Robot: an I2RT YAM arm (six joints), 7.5 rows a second.
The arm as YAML. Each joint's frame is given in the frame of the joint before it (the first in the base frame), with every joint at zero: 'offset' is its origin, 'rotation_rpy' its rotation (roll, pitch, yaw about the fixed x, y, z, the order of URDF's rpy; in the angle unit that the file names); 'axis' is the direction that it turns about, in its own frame. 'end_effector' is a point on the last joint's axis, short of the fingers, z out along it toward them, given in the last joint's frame.
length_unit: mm
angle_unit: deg
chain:
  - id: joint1
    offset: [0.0, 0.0, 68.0]
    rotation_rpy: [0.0, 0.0, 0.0]
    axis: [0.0, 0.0, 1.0]
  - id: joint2
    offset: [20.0, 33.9, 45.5]
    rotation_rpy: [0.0, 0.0, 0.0]
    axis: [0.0, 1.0, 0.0]
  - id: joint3
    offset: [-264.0, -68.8, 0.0]
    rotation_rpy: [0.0, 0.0, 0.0]
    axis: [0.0, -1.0, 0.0]
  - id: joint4
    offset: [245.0, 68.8, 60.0]
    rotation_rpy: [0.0, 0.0, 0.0]
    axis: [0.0, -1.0, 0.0]
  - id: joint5
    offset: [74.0, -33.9, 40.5]
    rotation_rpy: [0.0, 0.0, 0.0]
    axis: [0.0, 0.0, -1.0]
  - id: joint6
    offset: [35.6, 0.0, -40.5]
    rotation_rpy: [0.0, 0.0, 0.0]
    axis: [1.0, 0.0, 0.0]
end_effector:
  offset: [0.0, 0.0, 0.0]
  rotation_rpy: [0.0, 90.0, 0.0]
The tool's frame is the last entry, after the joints.
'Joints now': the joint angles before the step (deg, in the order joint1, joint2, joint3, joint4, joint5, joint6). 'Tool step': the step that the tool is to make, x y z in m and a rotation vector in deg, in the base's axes. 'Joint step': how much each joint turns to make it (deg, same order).
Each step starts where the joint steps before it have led.
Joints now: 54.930 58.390 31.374 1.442 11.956 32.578
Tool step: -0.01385 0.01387 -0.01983 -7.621 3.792 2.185
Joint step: 5.305 4.021 0.494 -5.130 3.135 0.806
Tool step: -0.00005 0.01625 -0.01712 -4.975 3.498 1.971
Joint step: 1.842 6.681 1.763 -1.246 -0.506 0.464
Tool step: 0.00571 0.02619 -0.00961 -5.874 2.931 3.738
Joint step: 1.322 8.815 5.720 -3.048 -1.695 -1.775
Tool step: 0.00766 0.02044 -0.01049 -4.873 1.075 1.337
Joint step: 0.497 7.225 4.748 -2.038 0.349 -1.460
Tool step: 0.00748 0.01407 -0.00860 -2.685 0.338 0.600
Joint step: -0.066 5.022 3.243 -0.527 0.287 -1.095
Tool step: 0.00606 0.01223 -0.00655 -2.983 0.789 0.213
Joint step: 0.034 4.272 3.584 -2.216 0.393 -0.510
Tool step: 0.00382 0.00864 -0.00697 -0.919 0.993 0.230
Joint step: 0.010 3.022 1.933 -0.194 -0.528 0.084
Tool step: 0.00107 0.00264 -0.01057 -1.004 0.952 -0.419
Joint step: 0.022 2.176 0.140 0.574 -0.119 0.609
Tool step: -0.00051 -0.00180 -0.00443 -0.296 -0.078 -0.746
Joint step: 0.000 0.301 -0.763 0.703 0.554 0.554
